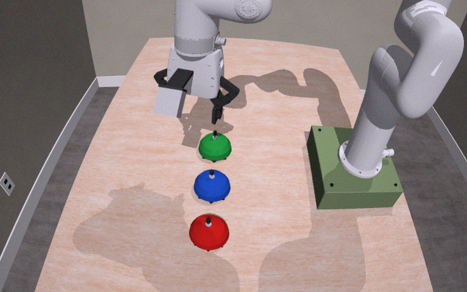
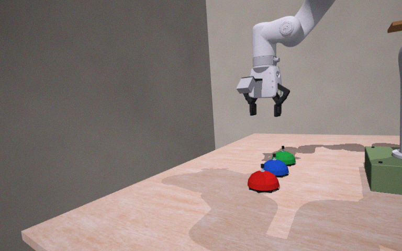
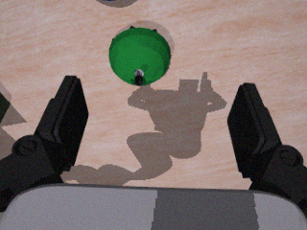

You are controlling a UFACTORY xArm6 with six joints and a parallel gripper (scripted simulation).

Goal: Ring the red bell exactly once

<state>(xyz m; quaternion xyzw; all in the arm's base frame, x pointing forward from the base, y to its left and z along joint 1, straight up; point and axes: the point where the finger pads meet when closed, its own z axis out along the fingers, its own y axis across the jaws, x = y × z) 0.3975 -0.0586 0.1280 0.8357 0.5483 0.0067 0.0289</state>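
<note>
My hand is 1 cm past the red bell, 17 cm to the right of it and 16 cm above it. Also, from my hand: blue bell (3 cm behind, 5 cm to the left, 16 cm below); green bell (5 cm behind, 8 cm to the right, 16 cm below).
</note>
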